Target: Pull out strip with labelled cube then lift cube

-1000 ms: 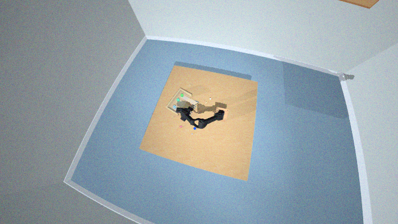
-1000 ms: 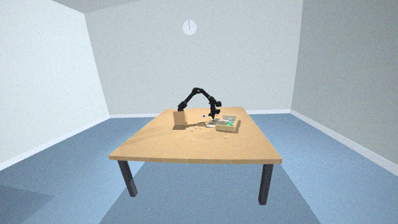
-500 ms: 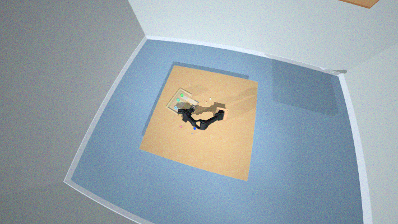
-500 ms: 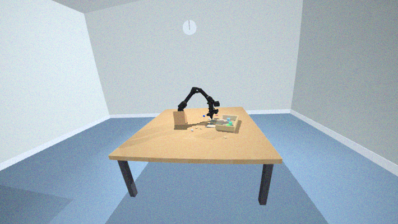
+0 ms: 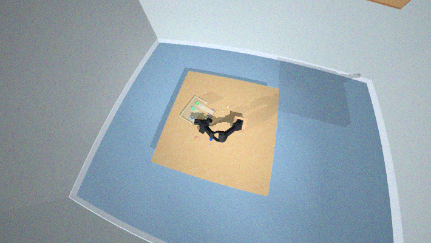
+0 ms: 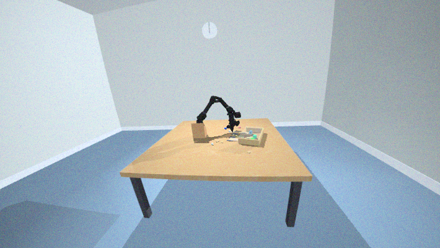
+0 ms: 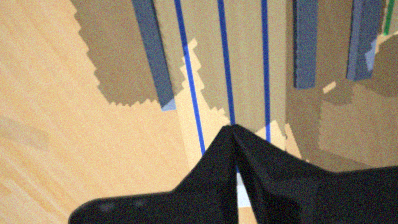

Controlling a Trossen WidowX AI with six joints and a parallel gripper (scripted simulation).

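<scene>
Right now the blue object is 12 cm to the left of my gripper tip and 9 cm behind it. Round my gripper tip: pink block 14 cm to the left, 8 cm ahead.
</scene>
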